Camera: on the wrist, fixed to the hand. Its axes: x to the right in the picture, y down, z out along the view.
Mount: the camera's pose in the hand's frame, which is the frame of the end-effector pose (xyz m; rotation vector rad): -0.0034 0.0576 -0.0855 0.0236 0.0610 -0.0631
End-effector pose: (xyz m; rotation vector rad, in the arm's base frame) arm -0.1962 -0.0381 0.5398 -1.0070 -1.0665 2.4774
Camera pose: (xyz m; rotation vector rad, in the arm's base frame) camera -0.1331 -0.0340 0.4583 -1.0192 -1.0318 2.3880
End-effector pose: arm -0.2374 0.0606 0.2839 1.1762 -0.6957 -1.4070
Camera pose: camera -0.1377 0.0693 0.3088 1.2640 -0.6388 -1.4126
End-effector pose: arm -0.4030 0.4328 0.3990 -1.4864 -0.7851 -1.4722
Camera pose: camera -0.3886 0.3325 0.3797 -1.4039 -0.8162 -1.5428
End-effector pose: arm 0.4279 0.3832 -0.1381 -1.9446 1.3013 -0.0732
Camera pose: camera 0.3446 0.3276 -0.1135 -1.9770 1.2727 -0.1797
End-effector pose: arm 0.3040 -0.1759 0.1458 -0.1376 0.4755 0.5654
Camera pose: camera 0.2363 -0.1509 0.0721 -0.1471 0.5352 0.4947
